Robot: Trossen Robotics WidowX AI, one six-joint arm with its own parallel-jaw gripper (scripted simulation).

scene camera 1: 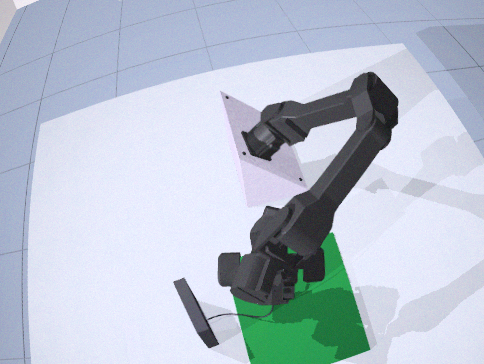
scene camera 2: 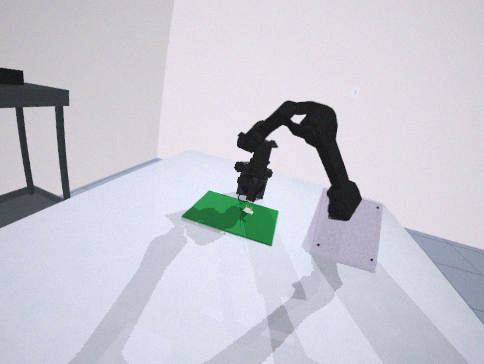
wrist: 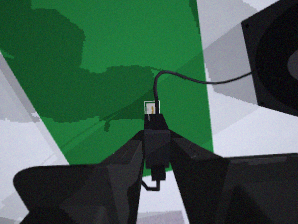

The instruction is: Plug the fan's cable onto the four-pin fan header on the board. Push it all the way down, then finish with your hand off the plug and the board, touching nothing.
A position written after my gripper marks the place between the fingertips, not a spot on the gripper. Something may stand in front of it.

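Observation:
Visible: a green board (wrist: 87, 76), a dark fan (scene camera 1: 187, 297), a dark fan plug (wrist: 156, 133). My gripper appears in the wrist view (wrist: 154, 133), as (scene camera 1: 273, 285) and likewise in scene camera 2, as my gripper (scene camera 2: 251, 197).

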